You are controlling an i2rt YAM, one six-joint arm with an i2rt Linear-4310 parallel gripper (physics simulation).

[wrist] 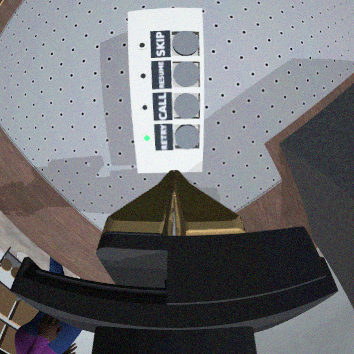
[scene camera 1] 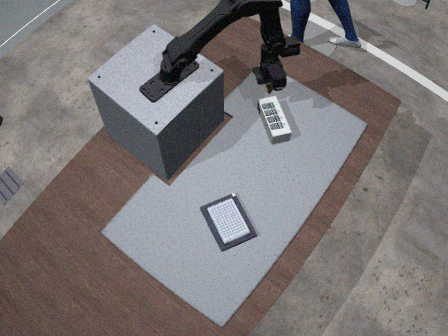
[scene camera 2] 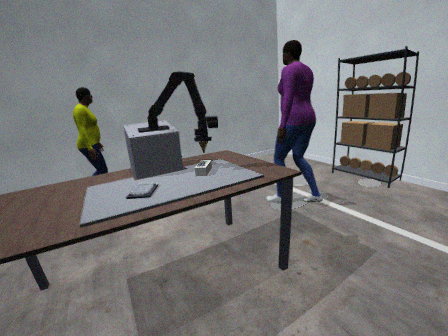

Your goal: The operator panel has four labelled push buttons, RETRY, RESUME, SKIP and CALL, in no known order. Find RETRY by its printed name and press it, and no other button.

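Places are measured from the arm's base along level axes (x left, y back, z up), in centimetres.
Pixels of known places: gripper, fingertip midpoint: (wrist: 173,177) (scene camera 1: 268,92) (scene camera 2: 203,152); arm's base, link origin: (scene camera 1: 169,77) (scene camera 2: 153,129).
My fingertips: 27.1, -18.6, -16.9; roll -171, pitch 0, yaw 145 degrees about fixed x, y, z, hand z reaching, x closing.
Observation:
Ahead of a thing's pixels: the offset from my fingertips to its top centre, as dx, dy, dz. "spot": to the spot under its first point. Level surfaces: height alone.
The white operator panel @(-2.8, -5.2, -5.5) (scene camera 1: 281,134) (scene camera 2: 202,171) (wrist: 167,22) lies on the grey mat. In the wrist view its round grey buttons run from top to bottom: SKIP @(-6.8, -8.0, -5.5) (wrist: 185,43), RESUME @(-5.2, -5.5, -5.5) (wrist: 186,74), CALL @(-3.5, -3.0, -5.5) (wrist: 187,105) and RETRY @(-1.9, -0.5, -5.5) (wrist: 187,136), the one nearest my fingers. A green lamp @(+1.4, -2.6, -5.7) (wrist: 147,138) is lit beside the RETRY label @(spot: +0.0, -1.6, -5.7) (wrist: 164,137); the dots beside the other labels are dark. My gripper (scene camera 1: 269,90) (scene camera 2: 203,151) (wrist: 173,177) is shut and empty. Its tips are raised above the panel, by its RETRY end, apart from the buttons.
A dark-framed tray with a white gridded plate @(-41.6, -18.2, -8.4) (scene camera 1: 229,220) (scene camera 2: 143,190) lies on the mat @(dz -11.0) (scene camera 1: 165,250) (scene camera 2: 100,210). The grey block (scene camera 1: 192,130) (scene camera 2: 155,155) carries the arm's base. A person in purple (scene camera 2: 296,95) stands behind the table's right end.

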